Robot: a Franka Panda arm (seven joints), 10 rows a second.
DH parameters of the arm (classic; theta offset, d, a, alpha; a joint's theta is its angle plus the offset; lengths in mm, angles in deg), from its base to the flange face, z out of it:
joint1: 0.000 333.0 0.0 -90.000
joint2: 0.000 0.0 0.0 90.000
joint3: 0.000 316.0 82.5 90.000
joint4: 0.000 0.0 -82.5 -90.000
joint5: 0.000 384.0 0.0 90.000
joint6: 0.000 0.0 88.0 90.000
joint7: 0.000 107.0 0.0 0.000
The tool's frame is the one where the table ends.
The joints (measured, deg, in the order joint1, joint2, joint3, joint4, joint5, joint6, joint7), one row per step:
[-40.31, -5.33, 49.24, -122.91, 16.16, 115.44, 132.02]
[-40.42, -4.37, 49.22, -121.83, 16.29, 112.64, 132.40]
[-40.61, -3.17, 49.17, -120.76, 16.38, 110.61, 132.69]
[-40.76, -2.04, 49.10, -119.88, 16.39, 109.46, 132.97]
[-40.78, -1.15, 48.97, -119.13, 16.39, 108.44, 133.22]
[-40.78, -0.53, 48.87, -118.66, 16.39, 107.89, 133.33]
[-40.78, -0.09, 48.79, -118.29, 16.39, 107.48, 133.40]
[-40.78, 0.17, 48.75, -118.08, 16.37, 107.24, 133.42]
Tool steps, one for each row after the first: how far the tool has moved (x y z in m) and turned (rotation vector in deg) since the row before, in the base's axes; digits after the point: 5 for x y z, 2 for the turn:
[-0.00009, -0.00021, -0.00052, 0.82, 2.50, 0.01]
[0.00182, -0.00176, -0.00082, 0.96, 1.91, -0.11]
[0.00274, -0.00209, -0.00084, 0.82, 1.17, -0.22]
[0.00208, -0.00145, -0.00036, 0.64, 0.98, -0.14]
[0.00157, -0.00108, -0.00050, 0.45, 0.56, -0.07]
[0.00122, -0.00084, -0.00011, 0.32, 0.38, -0.04]
[0.00068, -0.00047, -0.00014, 0.18, 0.22, 0.01]

